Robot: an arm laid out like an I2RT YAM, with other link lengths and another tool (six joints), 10 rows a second.
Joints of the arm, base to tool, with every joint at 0 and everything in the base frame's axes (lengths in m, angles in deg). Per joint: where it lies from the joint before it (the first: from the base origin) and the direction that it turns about. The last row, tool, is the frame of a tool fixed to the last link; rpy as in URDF.
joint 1: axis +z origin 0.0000 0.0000 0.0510
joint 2: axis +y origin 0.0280 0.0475 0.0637
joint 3: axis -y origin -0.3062 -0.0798 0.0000
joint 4: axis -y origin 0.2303 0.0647 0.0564
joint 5: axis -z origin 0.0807 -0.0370 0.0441
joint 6: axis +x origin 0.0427 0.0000 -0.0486
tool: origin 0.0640 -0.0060 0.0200 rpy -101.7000 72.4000 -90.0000
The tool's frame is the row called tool.
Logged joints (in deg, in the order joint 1, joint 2, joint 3, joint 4, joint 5, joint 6), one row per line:
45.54 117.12 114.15 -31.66 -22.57 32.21
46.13 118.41 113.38 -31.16 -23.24 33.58
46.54 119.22 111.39 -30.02 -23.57 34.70
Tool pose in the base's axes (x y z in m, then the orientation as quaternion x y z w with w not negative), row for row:
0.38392 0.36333 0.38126 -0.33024 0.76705 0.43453 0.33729
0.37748 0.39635 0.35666 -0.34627 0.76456 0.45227 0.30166
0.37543 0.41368 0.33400 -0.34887 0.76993 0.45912 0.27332
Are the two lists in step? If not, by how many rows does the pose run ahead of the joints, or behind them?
The pose runs 2 rows behind the joints: the pose in row i belongs to the joints in row i - 2.
